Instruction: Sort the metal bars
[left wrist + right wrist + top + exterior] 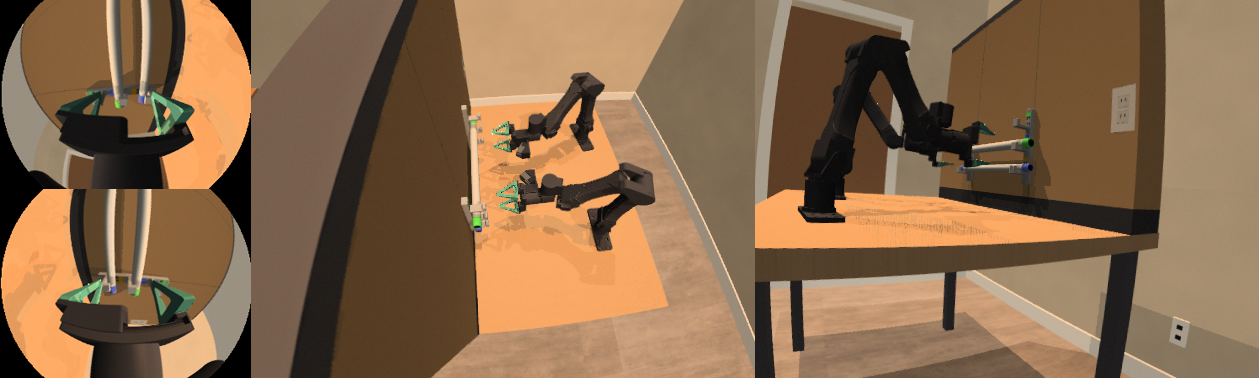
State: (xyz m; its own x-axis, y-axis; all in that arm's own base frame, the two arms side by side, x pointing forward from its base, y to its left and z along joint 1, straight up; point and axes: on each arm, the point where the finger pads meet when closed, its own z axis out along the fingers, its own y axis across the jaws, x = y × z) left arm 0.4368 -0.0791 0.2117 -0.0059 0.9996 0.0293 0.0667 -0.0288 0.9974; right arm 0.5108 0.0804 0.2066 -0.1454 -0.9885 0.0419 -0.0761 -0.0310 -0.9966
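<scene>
My left hand is 100 mm short of the green-ended bar, 140 mm to the left of it and 20 mm below it. Also, from my left hand: wall socket: 200 mm ahead, 690 mm to the right, 90 mm above; brown wall panel: 200 mm ahead, 130 mm to the right, 210 mm above; blue-ended bar: 110 mm ahead, 140 mm to the right, 60 mm below.
Right now the green-ended bar is 70 mm ahead of my right hand, 160 mm to the left of it and 20 mm above it. Round my right hand: wall socket: 160 mm ahead, 400 mm to the right, 90 mm above; then brown wall panel: 170 mm ahead, 160 mm to the left, 220 mm above; then blue-ended bar: 70 mm ahead, 150 mm to the left, 50 mm below.
</scene>
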